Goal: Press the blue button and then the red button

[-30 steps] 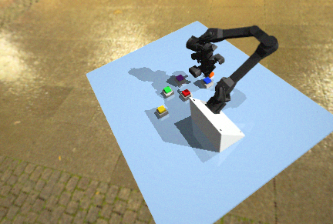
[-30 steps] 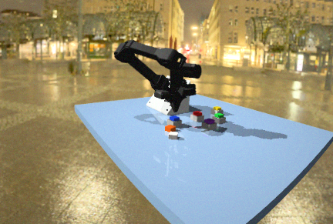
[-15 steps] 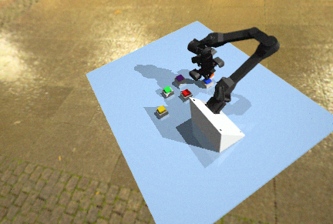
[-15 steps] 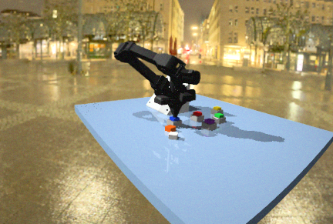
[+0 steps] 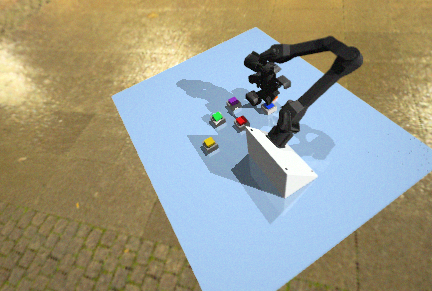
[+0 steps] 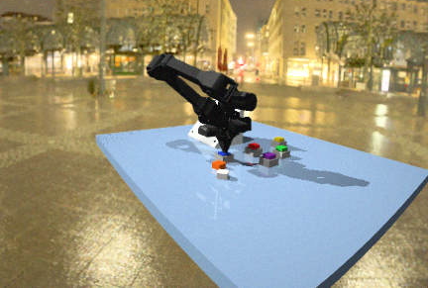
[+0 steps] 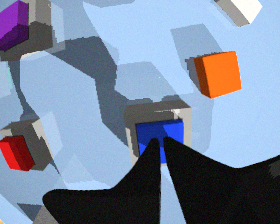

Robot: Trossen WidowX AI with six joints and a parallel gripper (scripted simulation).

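My gripper tip is now 10 mm above the blue button. Also, from my gripper tip: orange block (60 mm to the right, 40 mm ahead, 20 mm below); red button (140 mm to the left, 10 mm ahead); white block (100 mm to the right, 100 mm ahead, 20 mm below).
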